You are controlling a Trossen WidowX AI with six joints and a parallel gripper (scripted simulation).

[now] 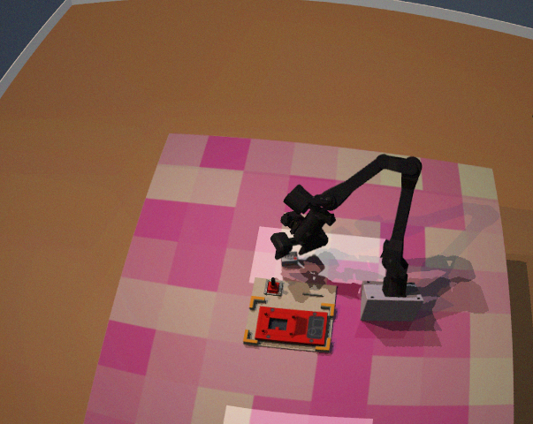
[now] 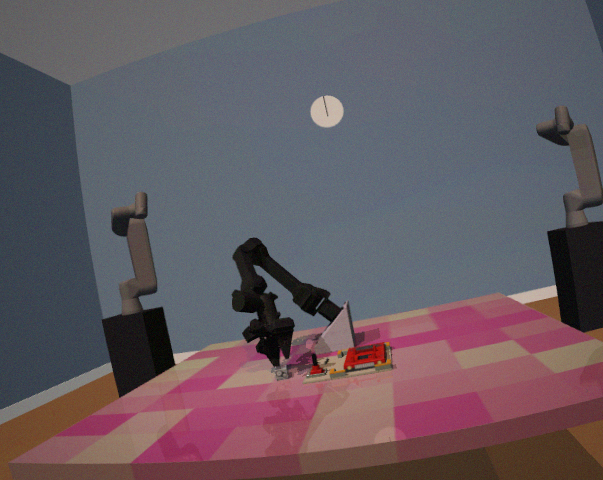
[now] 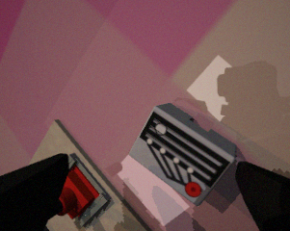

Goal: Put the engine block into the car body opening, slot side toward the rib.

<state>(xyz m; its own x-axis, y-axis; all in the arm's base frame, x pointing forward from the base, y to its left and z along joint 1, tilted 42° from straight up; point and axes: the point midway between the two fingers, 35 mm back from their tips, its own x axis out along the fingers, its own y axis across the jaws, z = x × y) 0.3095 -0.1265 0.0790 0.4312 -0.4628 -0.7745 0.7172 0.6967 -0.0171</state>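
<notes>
Now: gripper tip 30 mm above the grey engine block and 10 mm to the left of it.
</notes>
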